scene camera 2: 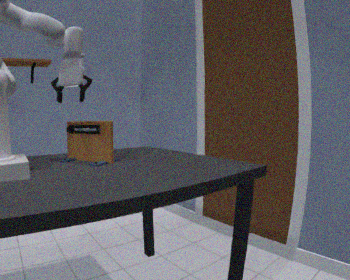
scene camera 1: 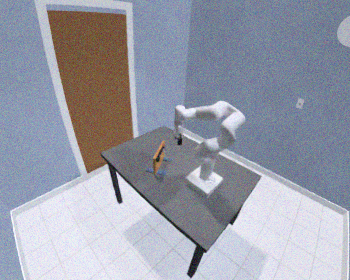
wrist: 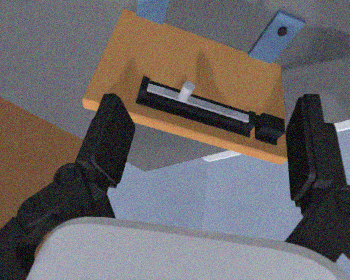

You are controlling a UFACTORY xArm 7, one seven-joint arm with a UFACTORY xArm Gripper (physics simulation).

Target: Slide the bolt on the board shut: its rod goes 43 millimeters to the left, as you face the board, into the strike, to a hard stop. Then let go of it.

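Where they show: gripper, fingertip midpoint: (scene camera 2: pixel 70 102) (scene camera 1: pixel 178 141) (wrist: pixel 203 111); arm's base, origin of the base link: (scene camera 1: pixel 204 177).
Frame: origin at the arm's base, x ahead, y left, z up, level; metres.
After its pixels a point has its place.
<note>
The upright orange board (scene camera 1: pixel 158 161) (scene camera 2: pixel 104 145) @(y -0.027, x 0.436, z 0.021 m) (wrist: pixel 240 80) @(y 0.115, x 0.374, z 0.012 m) stands on the table. A black bolt housing (scene camera 2: pixel 86 129) @(y 0.025, x 0.378, z 0.087 m) (wrist: pixel 200 117) @(y 0.066, x 0.393, z 0.098 m) runs along its upper edge. In the wrist view, the grey rod (wrist: pixel 220 109) @(y 0.081, x 0.375, z 0.086 m) lies in the housing's slot, with a pale round knob (wrist: pixel 186 91) @(y 0.028, x 0.378, z 0.092 m) standing out nearer its left end. The black strike block (wrist: pixel 270 128) @(y 0.137, x 0.344, z 0.096 m) is at the right in that view, across a small gap from the housing; the rod's end shows on the housing's side. My gripper (scene camera 1: pixel 179 141) @(y -0.023, x 0.285, z 0.196 m) (scene camera 2: pixel 71 100) @(y -0.023, x 0.285, z 0.196 m) (wrist: pixel 203 111) @(y -0.023, x 0.285, z 0.196 m) is open and empty, above the board and apart from the knob.
Blue feet (scene camera 2: pixel 99 163) @(y -0.052, x 0.394, z -0.045 m) (wrist: pixel 278 36) @(y 0.126, x 0.319, z -0.045 m) hold the board on the dark table (scene camera 1: pixel 200 220) @(y 0.315, x -0.154, z -0.052 m) (scene camera 2: pixel 150 175) @(y -0.312, x 0.440, z -0.053 m). The white robot base (scene camera 1: pixel 204 182) @(y 0.055, x -0.028, z 0.006 m) (scene camera 2: pixel 14 169) @(y -0.108, x 0.038, z -0.018 m) stands on the same table. A wooden wall shelf (scene camera 2: pixel 27 62) and a brown door (scene camera 1: pixel 95 85) (scene camera 2: pixel 250 100) are beyond.
</note>
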